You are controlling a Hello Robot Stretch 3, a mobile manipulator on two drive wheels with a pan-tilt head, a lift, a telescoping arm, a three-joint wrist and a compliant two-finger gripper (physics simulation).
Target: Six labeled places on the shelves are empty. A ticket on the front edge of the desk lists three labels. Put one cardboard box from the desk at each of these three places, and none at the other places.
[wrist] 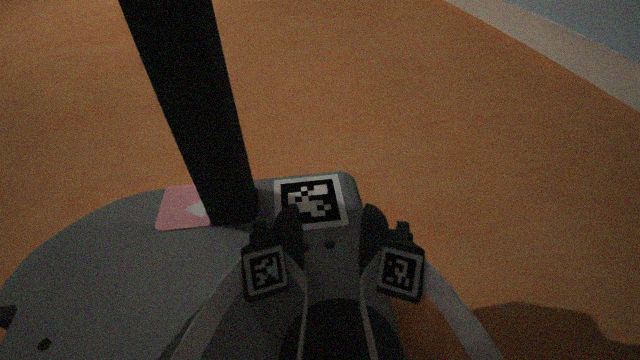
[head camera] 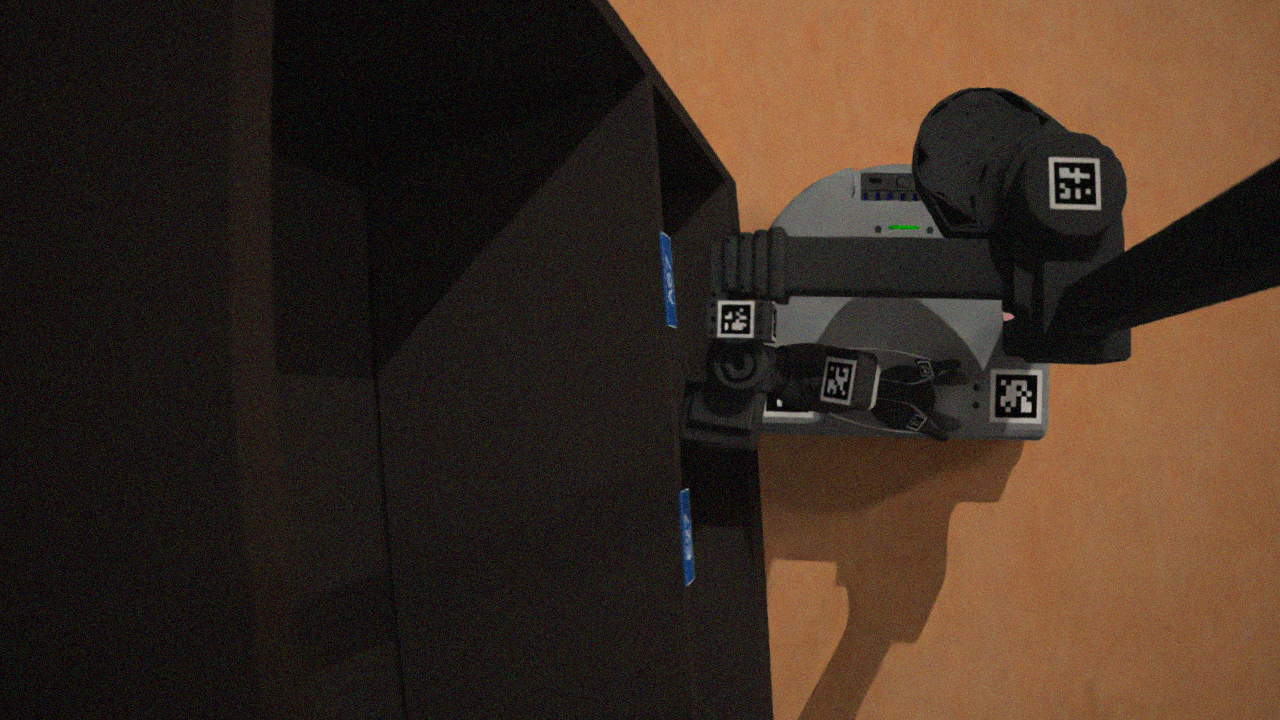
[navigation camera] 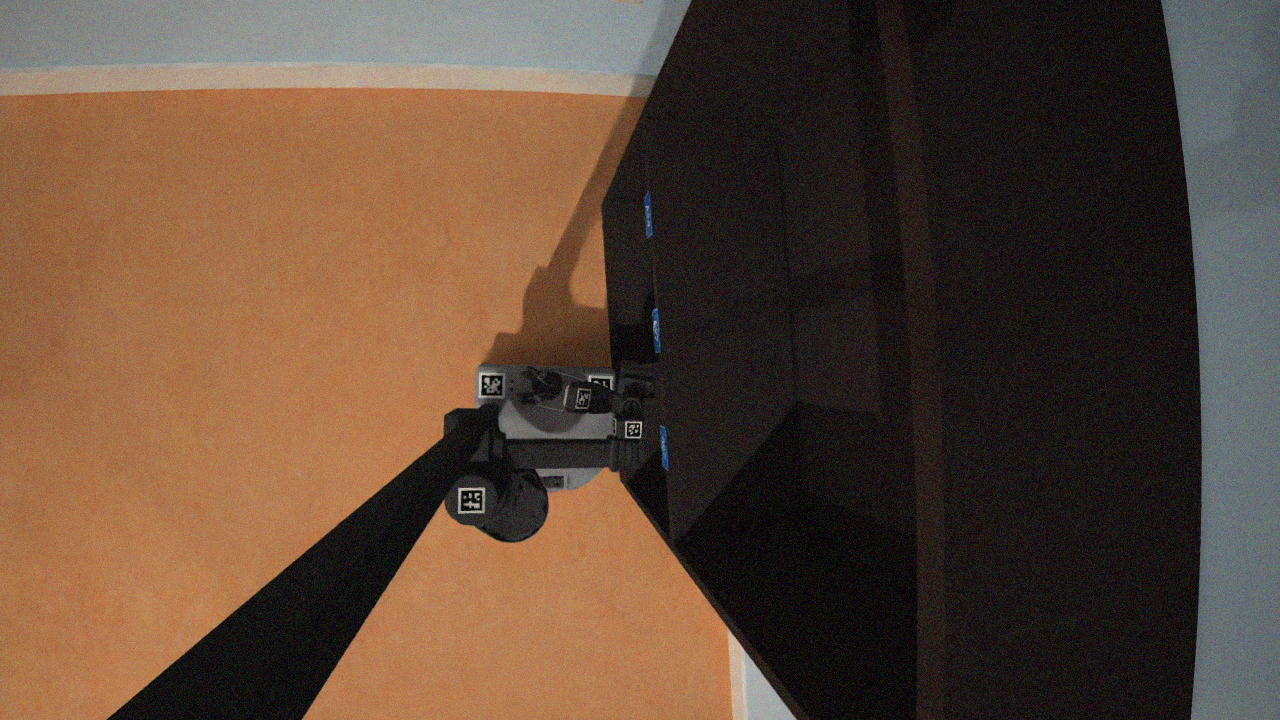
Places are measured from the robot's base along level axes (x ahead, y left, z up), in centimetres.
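Where they show: gripper, fingertip midpoint: [head camera: 961, 402] [navigation camera: 520, 383]; robot's base, link origin: [head camera: 898, 395].
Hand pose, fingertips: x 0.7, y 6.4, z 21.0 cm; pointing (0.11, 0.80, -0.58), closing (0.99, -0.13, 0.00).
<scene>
Each offset is from my fingertips to the centre of the thing. "pt": to the spot under its first point. Level surfaces: height alone.
The dark shelf unit [head camera: 537, 376] [navigation camera: 1056, 358] stands close beside my base. On a shelf's front edge are blue labels: two in the head view, one label @[pt dx -9.3, dy -26.1, dz +29.3 cm] [head camera: 668, 280] higher in the picture and one label [head camera: 686, 537] lower, and three in the navigation view, an upper label @[pt dx +32.0, dy -21.8, dz +29.3 cm] [navigation camera: 648, 214], a middle label @[pt dx +11.4, dy -23.9, dz +29.9 cm] [navigation camera: 657, 330] and a lower label @[pt dx -9.2, dy -26.1, dz +29.4 cm] [navigation camera: 664, 447]. I cannot read them surely. My gripper [head camera: 944, 400] [navigation camera: 528, 386] [wrist: 330, 228] is open and empty, folded in over my base, outside the shelves. Desk, ticket and cardboard boxes do not show in these views.
My base [head camera: 895, 197] [wrist: 125, 280] stands on the orange floor @[dz -21.0 cm] [head camera: 1163, 537] [navigation camera: 268, 268] [wrist: 450, 125], with the wrist close to the shelf fronts. The dark mast [head camera: 1190, 250] [navigation camera: 295, 573] [wrist: 195, 110] rises from it. A blue-grey wall [navigation camera: 358, 31] [wrist: 590, 20] with a pale skirting board [navigation camera: 313, 78] [wrist: 540, 40] runs along the floor.
</scene>
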